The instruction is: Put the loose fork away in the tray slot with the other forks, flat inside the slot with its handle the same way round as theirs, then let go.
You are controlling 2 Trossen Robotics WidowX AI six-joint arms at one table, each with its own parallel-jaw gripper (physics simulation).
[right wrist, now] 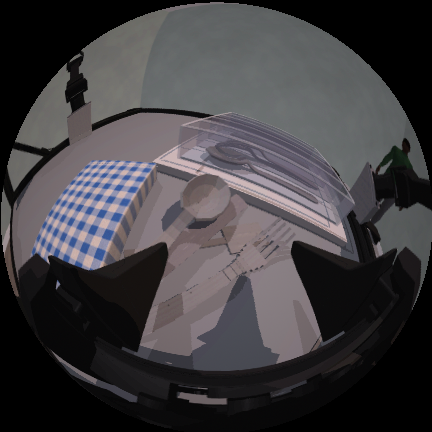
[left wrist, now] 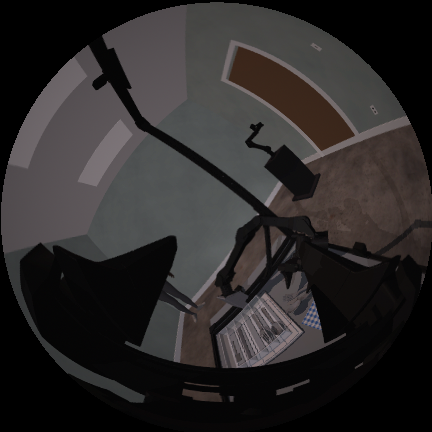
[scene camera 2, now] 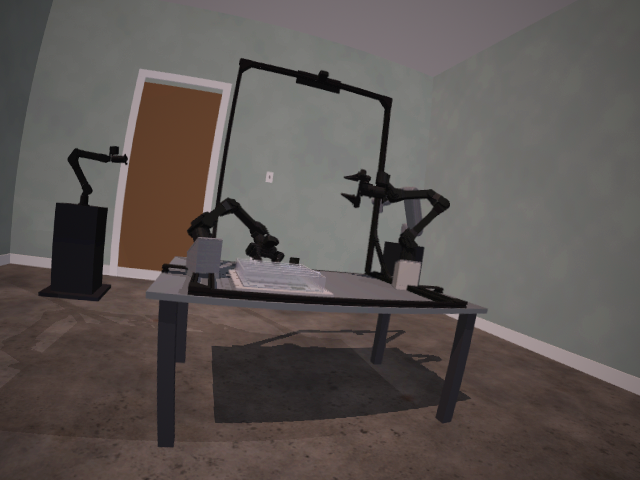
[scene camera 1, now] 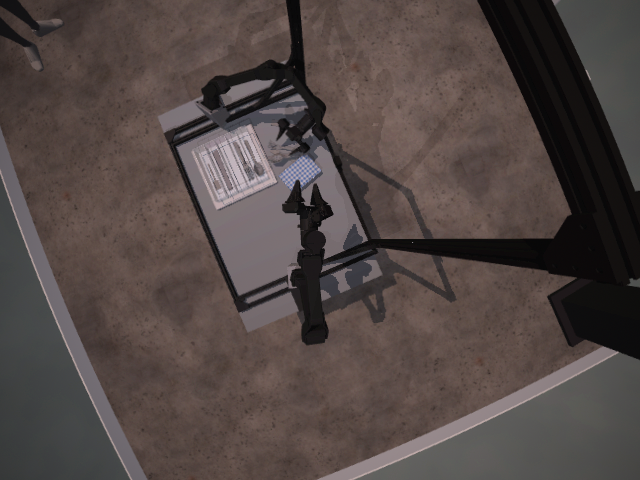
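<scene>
The loose fork (right wrist: pixel 242 265) lies on the table between my right gripper's fingers in the right wrist view, tines toward the upper right, handle toward the lower left. My right gripper (scene camera 1: pixel 284 147) (right wrist: pixel 231 249) is open and empty, low over the table beside the tray; its height above the fork is unclear. The cutlery tray (scene camera 1: pixel 246 193) (scene camera 2: pixel 305 290) has clear dividers. Its forks (scene camera 1: pixel 248 167) lie with heads toward the lower end in scene camera 1, handles toward the upper end. My left gripper (scene camera 1: pixel 306 183) (scene camera 2: pixel 343 186) is open and empty, high above the table.
A loose spoon (right wrist: pixel 205 197) lies close to the fork, its bowl toward the tray. A blue-and-white checked cloth (scene camera 1: pixel 300 171) (right wrist: pixel 100 205) lies beside them. A spoon (right wrist: pixel 235 155) lies in the tray's near slot. Black rails run along the table's edges.
</scene>
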